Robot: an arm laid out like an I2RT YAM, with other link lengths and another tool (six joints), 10 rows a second.
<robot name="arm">
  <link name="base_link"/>
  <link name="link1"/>
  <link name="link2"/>
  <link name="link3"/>
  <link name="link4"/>
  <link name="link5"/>
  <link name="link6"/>
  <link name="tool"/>
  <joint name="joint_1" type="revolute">
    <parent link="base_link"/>
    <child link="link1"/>
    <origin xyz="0 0 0.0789" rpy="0 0 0"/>
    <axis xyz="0 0 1"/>
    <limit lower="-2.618" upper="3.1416"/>
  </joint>
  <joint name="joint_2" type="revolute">
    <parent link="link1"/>
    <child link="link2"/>
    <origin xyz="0.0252 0.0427 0.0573" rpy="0 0 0"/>
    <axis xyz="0 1 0"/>
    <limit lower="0" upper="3.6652"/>
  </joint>
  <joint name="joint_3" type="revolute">
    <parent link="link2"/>
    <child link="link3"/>
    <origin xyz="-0.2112 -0.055 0" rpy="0 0 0"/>
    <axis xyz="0 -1 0"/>
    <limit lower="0" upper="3.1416"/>
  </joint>
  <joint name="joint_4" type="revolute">
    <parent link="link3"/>
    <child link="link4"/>
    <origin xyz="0.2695 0.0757 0.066" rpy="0 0 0"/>
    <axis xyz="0 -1 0"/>
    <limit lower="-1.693" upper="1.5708"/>
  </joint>
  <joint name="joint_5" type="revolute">
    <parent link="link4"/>
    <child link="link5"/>
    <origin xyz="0.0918 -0.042 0.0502" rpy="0 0 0"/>
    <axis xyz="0 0 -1"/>
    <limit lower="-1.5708" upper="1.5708"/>
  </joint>
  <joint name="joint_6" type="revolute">
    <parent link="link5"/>
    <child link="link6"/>
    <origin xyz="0.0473 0 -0.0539" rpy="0 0 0"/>
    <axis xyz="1 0 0"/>
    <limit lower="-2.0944" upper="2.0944"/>
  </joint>
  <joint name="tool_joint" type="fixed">
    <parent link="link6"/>
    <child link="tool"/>
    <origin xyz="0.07 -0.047 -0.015" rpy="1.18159 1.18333 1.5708"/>
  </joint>
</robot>
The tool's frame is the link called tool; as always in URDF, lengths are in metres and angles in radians.
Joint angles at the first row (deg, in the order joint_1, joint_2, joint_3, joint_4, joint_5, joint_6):
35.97, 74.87, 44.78, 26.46, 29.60, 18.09
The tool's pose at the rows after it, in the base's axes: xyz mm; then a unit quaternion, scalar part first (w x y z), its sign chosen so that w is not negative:
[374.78 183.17 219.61 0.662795 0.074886 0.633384 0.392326]
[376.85 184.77 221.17 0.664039 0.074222 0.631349 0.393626]
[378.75 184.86 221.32 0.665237 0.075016 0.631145 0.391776]
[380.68 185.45 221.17 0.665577 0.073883 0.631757 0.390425]
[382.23 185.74 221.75 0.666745 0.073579 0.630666 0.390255]
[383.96 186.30 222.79 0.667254 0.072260 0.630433 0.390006]
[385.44 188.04 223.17 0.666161 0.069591 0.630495 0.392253]
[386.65 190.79 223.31 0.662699 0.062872 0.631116 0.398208]
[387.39 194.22 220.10 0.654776 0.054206 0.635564 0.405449]
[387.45 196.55 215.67 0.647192 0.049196 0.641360 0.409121]
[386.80 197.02 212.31 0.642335 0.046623 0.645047 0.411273]
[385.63 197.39 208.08 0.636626 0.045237 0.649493 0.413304]
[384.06 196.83 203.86 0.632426 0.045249 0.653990 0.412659]
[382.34 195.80 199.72 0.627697 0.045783 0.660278 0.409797]
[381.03 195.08 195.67 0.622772 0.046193 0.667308 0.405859]
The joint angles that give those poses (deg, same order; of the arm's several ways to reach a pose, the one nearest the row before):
35.88, 75.67, 45.59, 26.54, 29.53, 18.11
35.88, 76.31, 46.21, 26.90, 29.46, 18.02
35.77, 76.91, 46.68, 27.07, 29.62, 17.93
35.69, 77.53, 47.13, 27.23, 29.57, 17.72
35.60, 77.94, 47.45, 27.54, 29.54, 17.60
35.51, 78.36, 47.93, 27.60, 29.41, 17.41
35.51, 78.80, 48.32, 27.71, 29.00, 17.32
35.51, 79.05, 48.51, 27.85, 27.90, 17.15
35.51, 79.34, 48.43, 27.70, 26.34, 17.10
35.55, 79.63, 48.31, 27.28, 25.34, 17.20
35.51, 79.54, 47.91, 27.03, 24.69, 17.31
35.51, 79.41, 47.43, 26.65, 24.12, 17.57
35.52, 79.21, 46.88, 26.27, 23.94, 17.75
35.53, 78.97, 46.48, 25.42, 23.93, 17.89
35.56, 78.93, 46.32, 24.42, 24.00, 17.97

